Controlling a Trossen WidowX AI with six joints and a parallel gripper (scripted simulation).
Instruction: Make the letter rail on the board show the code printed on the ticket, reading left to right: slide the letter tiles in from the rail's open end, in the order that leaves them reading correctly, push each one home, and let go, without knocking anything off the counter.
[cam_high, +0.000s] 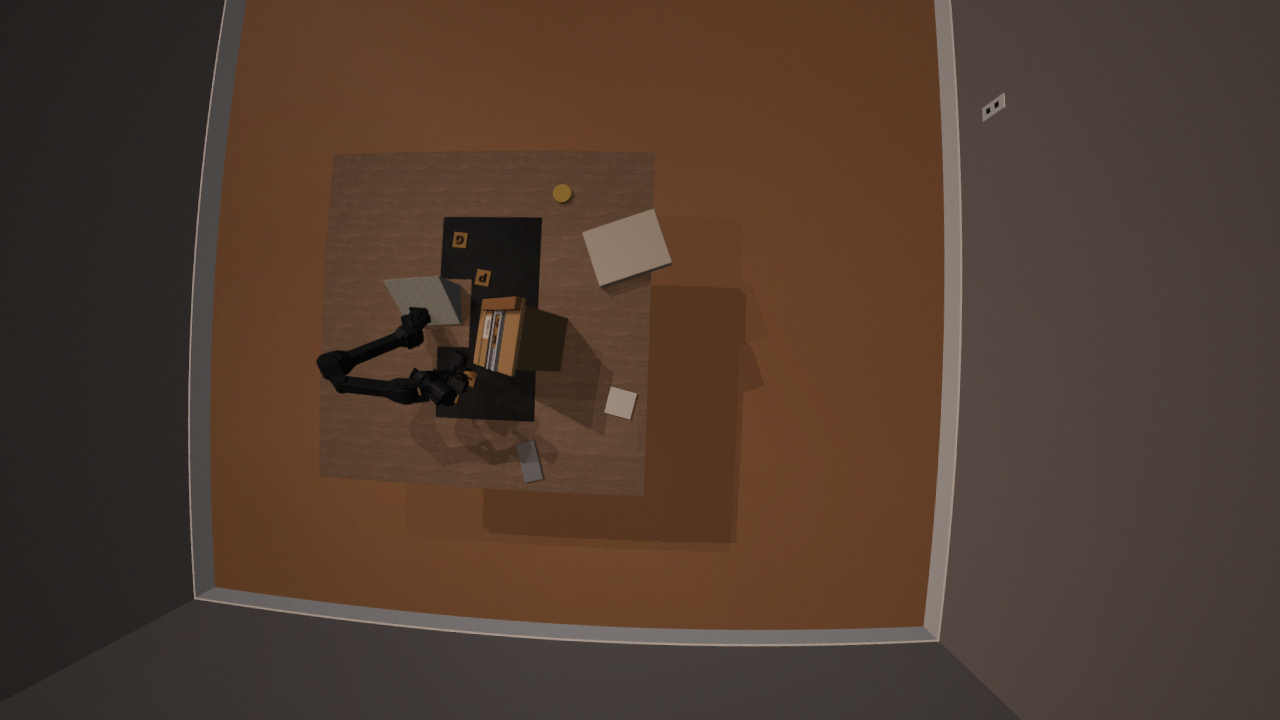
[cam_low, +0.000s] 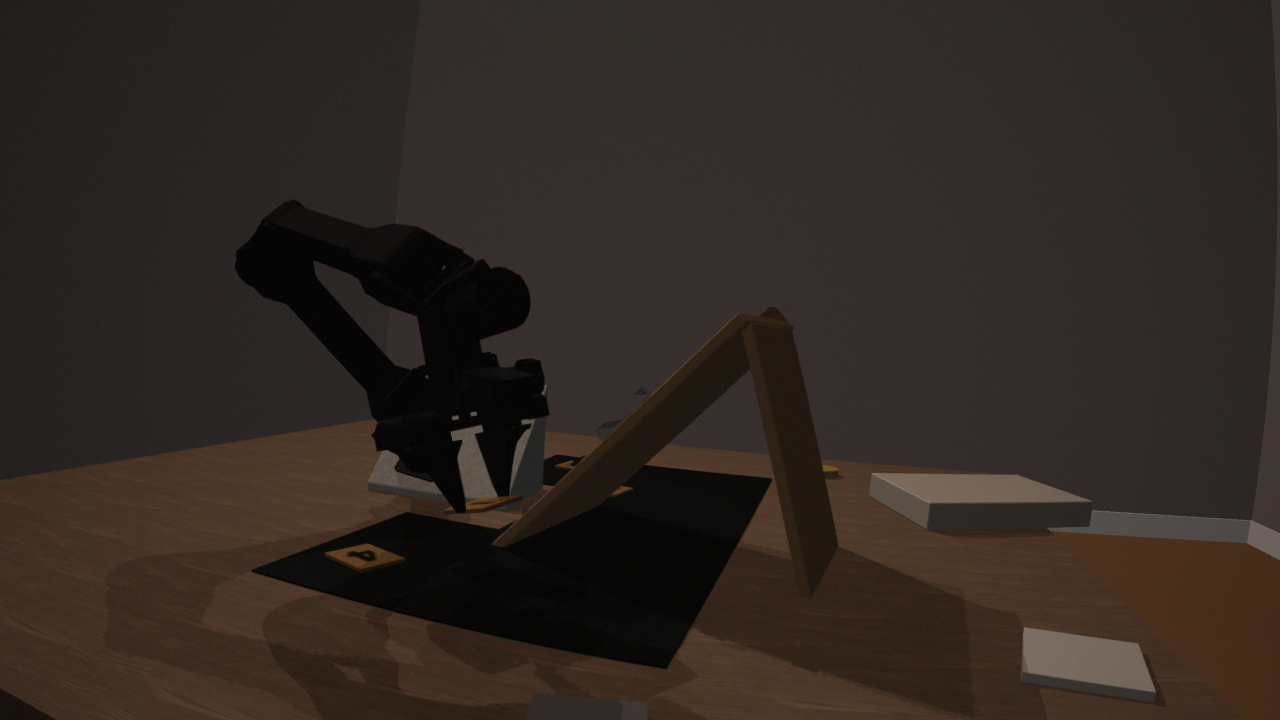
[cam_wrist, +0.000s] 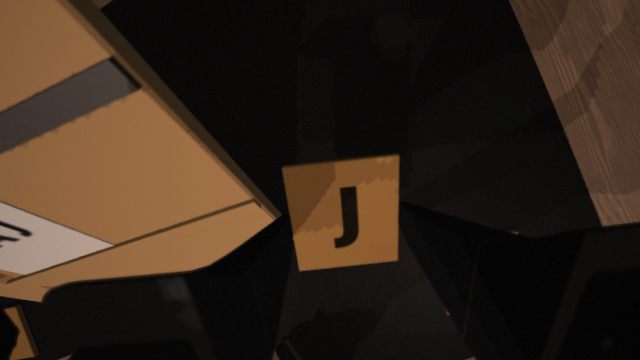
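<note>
My gripper tip is now 14 cm short of the q tile, 19 cm to the right of it and 10 cm below it. Also, from my gripper tip: white ticket: 7 cm ahead, 18 cm to the left, 2 cm above; j tile: right at my gripper tip; 4 tile: 9 cm behind, 7 cm to the right, 5 cm below.
</note>
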